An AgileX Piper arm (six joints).
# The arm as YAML. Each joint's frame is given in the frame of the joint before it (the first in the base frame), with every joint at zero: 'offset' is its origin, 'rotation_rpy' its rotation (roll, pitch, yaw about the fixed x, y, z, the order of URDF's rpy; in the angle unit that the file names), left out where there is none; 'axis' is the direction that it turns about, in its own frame. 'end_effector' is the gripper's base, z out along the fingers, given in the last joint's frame.
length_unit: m
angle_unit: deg
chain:
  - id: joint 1
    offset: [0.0, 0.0, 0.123]
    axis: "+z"
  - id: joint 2
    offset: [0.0, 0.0, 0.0]
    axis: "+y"
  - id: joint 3
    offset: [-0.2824, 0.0, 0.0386]
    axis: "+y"
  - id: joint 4
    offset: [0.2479, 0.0, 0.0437]
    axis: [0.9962, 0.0, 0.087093]
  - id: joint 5
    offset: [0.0, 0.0, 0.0]
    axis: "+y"
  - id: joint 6
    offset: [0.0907, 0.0, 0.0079]
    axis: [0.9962, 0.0, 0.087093]
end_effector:
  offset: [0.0, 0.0, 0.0]
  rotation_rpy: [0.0, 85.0, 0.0]
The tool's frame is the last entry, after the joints.
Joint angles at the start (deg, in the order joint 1, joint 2, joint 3, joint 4, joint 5, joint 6):
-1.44 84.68 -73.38 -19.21 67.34 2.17
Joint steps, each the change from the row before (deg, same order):
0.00 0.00 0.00 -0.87 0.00 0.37
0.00 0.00 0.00 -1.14 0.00 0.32
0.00 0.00 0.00 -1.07 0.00 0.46
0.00 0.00 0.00 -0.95 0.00 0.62
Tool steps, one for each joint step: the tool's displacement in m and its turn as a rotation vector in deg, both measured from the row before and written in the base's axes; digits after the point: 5 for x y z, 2 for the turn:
0.00002 -0.00120 0.00043 -0.76 -0.10 -0.24
0.00003 -0.00157 0.00059 -1.04 -0.08 -0.16
0.00003 -0.00146 0.00058 -0.93 -0.13 -0.29
0.00003 -0.00129 0.00054 -0.77 -0.20 -0.45

